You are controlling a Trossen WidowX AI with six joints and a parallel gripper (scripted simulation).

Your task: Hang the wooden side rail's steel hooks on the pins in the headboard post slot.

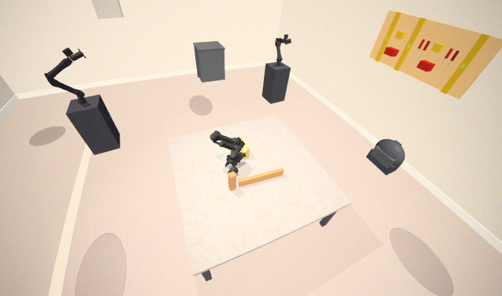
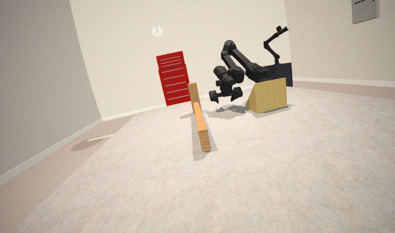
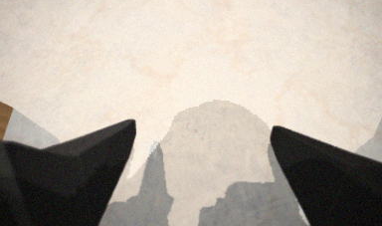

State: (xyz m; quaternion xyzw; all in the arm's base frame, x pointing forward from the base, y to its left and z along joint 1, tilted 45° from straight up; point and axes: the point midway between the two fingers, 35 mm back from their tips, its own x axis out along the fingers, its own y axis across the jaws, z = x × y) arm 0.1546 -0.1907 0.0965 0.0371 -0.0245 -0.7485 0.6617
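My gripper tip is now 170 mm short of the headboard post, 20 mm to the left of it and 50 mm below it.
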